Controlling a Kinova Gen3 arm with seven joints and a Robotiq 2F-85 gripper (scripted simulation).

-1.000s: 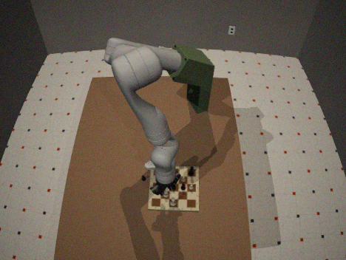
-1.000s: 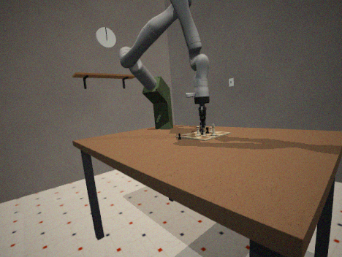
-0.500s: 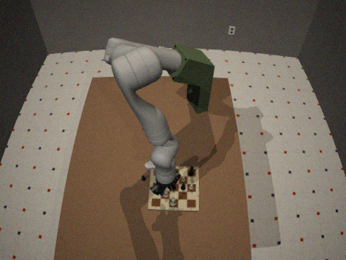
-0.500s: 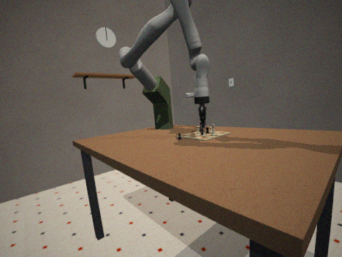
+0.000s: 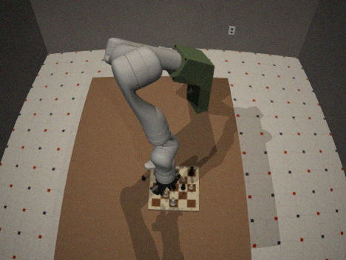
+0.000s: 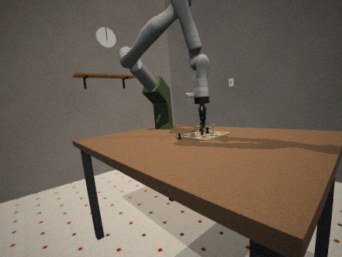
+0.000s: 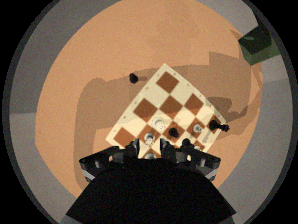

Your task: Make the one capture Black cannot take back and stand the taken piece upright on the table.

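Now: the chessboard 30 mm behind my hand, 40 mm to the left of it and 60 mm below it. The rest, counted from my hand: tall black piece: 80 mm behind, 130 mm to the left, 30 mm below.
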